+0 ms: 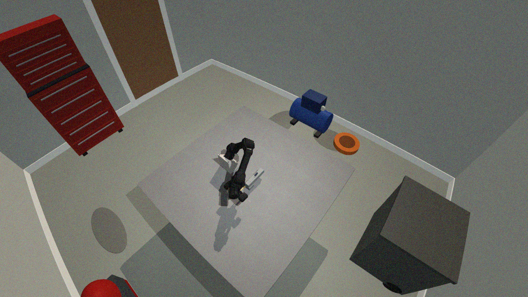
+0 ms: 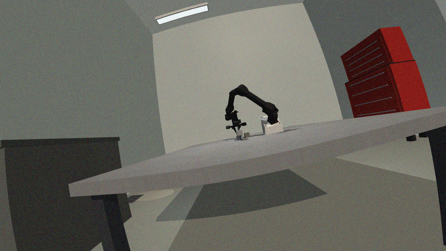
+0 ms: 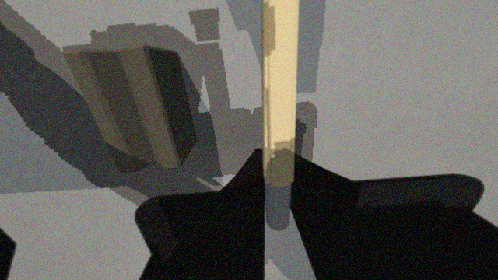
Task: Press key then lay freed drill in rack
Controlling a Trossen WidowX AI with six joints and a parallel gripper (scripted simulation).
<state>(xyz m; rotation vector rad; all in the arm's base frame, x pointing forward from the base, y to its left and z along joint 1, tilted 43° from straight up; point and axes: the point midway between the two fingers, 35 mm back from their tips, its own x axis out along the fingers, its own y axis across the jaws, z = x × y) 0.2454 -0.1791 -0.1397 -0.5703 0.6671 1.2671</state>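
Now: the drill 40 mm to the left of my gripper tip, 30 mm above it and 10 mm ahead of it. From my gripper tip the other things lie so: dark blue key (220 mm to the left, 30 mm ahead, 20 mm above); then pale grey block (200 mm to the left, 30 mm ahead, 10 mm above); then rack (70 mm behind, 40 mm to the left, 10 mm below).
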